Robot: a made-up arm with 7 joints.
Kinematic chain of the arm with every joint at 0, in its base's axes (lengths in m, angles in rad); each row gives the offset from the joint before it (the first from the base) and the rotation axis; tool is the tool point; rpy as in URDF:
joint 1: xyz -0.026 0.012 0.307 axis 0 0.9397 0.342
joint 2: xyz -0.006 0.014 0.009 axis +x
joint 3: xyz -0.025 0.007 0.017 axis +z
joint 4: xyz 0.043 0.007 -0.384 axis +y
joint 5: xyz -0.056 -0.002 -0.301 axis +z
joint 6: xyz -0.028 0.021 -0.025 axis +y
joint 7: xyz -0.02 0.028 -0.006 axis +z
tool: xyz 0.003 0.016 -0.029 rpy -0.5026 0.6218 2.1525
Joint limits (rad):
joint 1: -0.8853..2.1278
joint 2: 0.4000..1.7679
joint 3: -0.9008..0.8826
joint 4: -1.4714..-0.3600
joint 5: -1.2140..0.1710
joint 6: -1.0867..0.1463
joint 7: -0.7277..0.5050
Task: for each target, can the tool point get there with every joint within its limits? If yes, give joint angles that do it. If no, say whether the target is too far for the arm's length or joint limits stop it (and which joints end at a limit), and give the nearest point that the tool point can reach.
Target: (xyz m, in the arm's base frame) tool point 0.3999 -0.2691 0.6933
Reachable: no: joint limits stop it (at a limit: joint 1, joint 2, joint 4, joint 5, joint 6, joint 7) | nearest point 0.5165 -0.0457 0.3159 | short by 0.454 m
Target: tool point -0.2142 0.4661 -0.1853
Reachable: yes | joints 0.6160 0.5136 0.2651 -0.7812 -0.2677 -0.9881 -0.5591
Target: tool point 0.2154 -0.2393 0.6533
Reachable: no: joint limits stop it (at a limit: joint 1, joint 2, joint 4, joint 5, joint 6) | nearest point 0.5102 -0.0545 0.3073 | short by 0.491 m
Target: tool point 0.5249 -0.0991 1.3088
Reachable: no: too far | nearest point 0.1926 0.3142 0.7423 | short by 0.776 m
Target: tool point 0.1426 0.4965 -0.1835
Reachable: yes | joints 0.1086 0.6369 -0.0136 -0.8525 -0.4069 0.0279 0.1403
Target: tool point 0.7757 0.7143 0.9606
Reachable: no: too far | nearest point 0.3641 0.5064 0.5911 | short by 0.591 m
